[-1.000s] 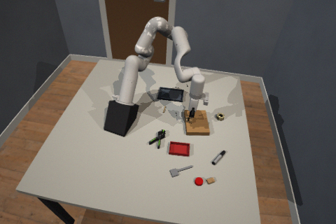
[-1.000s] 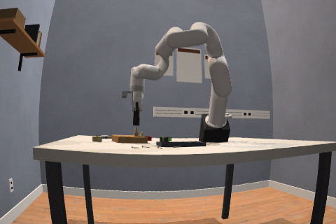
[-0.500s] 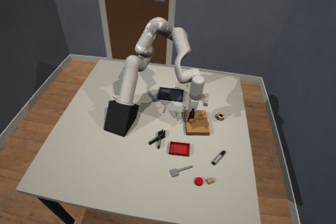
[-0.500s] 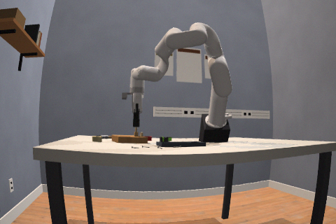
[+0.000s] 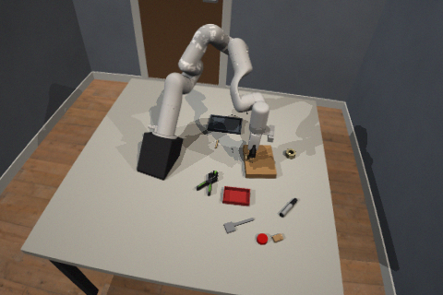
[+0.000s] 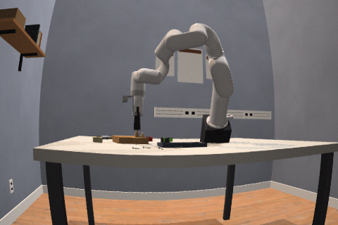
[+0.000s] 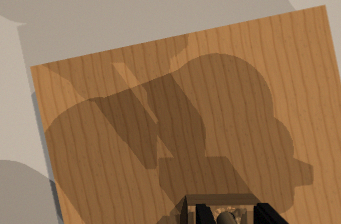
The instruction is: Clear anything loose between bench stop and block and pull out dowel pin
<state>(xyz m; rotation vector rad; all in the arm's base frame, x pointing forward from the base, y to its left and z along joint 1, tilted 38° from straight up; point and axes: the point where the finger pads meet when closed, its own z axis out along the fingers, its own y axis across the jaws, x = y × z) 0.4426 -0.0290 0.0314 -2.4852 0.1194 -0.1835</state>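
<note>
Now: hand 3 cm above the dowel pin. From my hand the other things lie so: red tray 22 cm to the right, 8 cm below, 5 cm behind; small wooden block 5 cm below; loose dowel 19 cm behind, 11 cm to the left, 8 cm below.
</note>
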